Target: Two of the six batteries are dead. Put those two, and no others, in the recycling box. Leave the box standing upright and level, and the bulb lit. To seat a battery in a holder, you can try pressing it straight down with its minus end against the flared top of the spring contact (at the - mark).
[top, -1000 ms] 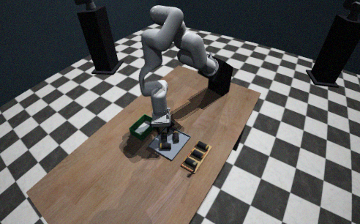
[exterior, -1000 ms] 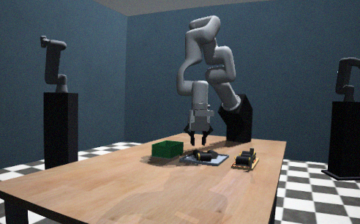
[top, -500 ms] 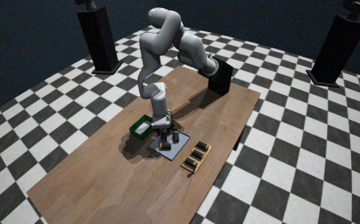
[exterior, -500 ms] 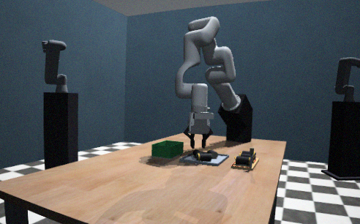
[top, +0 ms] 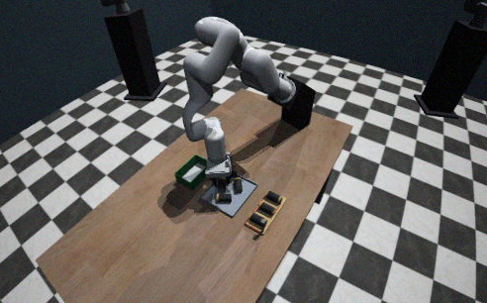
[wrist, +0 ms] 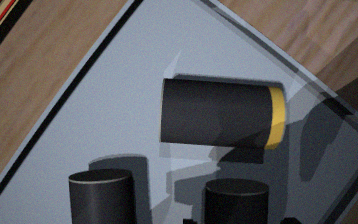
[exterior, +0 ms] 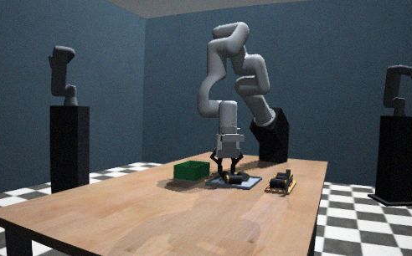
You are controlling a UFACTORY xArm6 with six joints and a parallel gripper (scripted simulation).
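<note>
My hand is 40 mm to the right of the grey tray, 40 mm above it and 20 mm short of it. Round my hand: green recycling box: 140 mm to the right, 50 mm behind, 30 mm below.
</note>
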